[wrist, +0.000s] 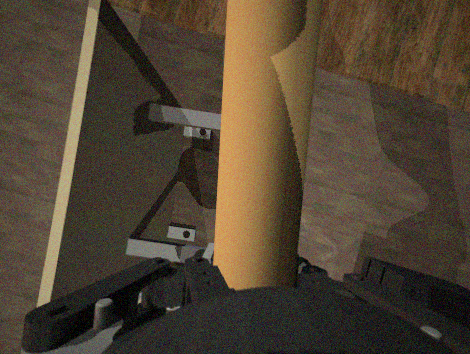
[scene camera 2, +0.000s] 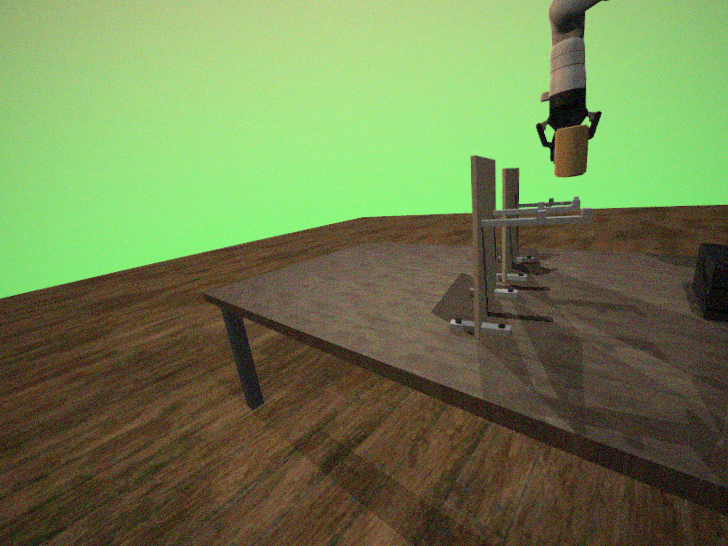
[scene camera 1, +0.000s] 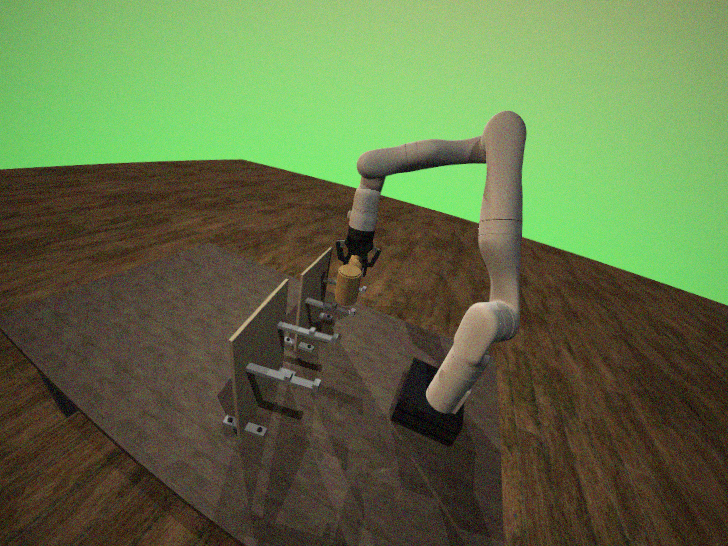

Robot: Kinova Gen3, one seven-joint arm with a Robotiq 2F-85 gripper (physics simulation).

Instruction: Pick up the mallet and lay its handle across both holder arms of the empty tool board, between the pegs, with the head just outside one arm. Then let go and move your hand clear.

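Frame: origin at the arm's base, x ahead, y left, z up, level; metres.
Seen in the pictures: arm's base, origin of the base link: (scene camera 1: 441,398).
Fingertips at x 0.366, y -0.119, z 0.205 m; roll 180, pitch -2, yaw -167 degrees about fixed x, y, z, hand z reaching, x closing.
Observation:
Pixels of each thing's top centre, then the offset from my fingertips to it. "pt": a spot on its surface instead. Level surfaces: height alone.
- mallet, middle of its top: (wrist: 264,281) (scene camera 1: 359,250) (scene camera 2: 566,129) dz +0.078, dx +0.005, dy -0.017 m
- table, its level: dz -0.297 m
- board's top edge, surface spot: (wrist: 70,150) pt dz +0.002, dx +0.140, dy -0.036 m
The mallet (scene camera 1: 348,286) (scene camera 2: 570,151) (wrist: 260,150) is wooden, its thick head facing both scene cameras. My gripper (scene camera 1: 354,264) (scene camera 2: 570,146) (wrist: 250,260) is shut on it behind the head and holds it in the air, above arm height. The far tool board (scene camera 1: 314,282) (scene camera 2: 511,188) is upright beside the gripper, with two grey holder arms (scene camera 1: 329,305). The near tool board (scene camera 1: 254,343) (scene camera 2: 483,191) also has two pegged arms (scene camera 1: 282,374) (scene camera 2: 529,220). No tool shows on either board. In the wrist view the mallet hides the outer part of an arm (wrist: 185,115).
Both boards stand on clamp feet (scene camera 1: 255,429) (scene camera 2: 493,327) on the table (scene camera 1: 147,329) (scene camera 2: 352,305). Their arms stick out toward the robot's side. The black robot base (scene camera 1: 426,399) (scene camera 2: 711,282) stands across from them. A board's top edge (wrist: 70,150) rises left of the mallet in the wrist view.

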